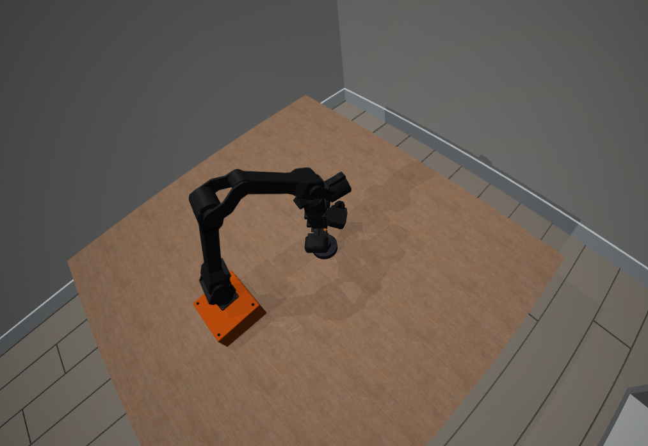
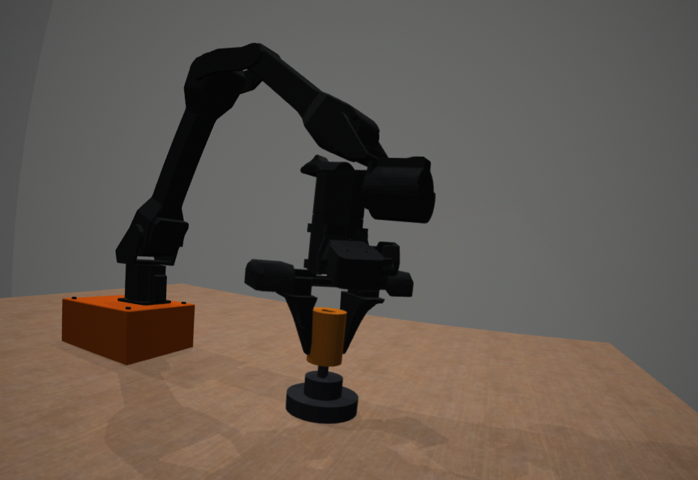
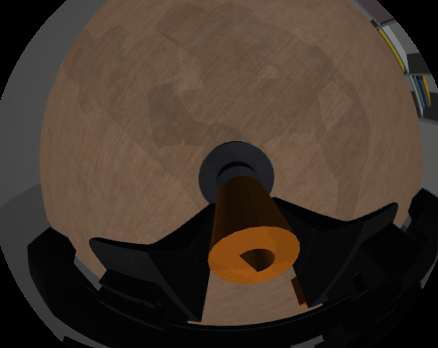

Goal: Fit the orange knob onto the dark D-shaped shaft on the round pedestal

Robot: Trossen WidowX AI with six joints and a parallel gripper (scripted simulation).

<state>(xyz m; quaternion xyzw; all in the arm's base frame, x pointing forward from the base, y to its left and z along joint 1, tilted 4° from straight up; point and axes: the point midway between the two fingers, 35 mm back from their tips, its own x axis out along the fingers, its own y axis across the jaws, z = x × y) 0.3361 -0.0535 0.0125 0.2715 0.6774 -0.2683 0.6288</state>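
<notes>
Right now my gripper tip is 2 cm below the orange knob. Also, from my gripper tip: pedestal (4 cm below).
</notes>
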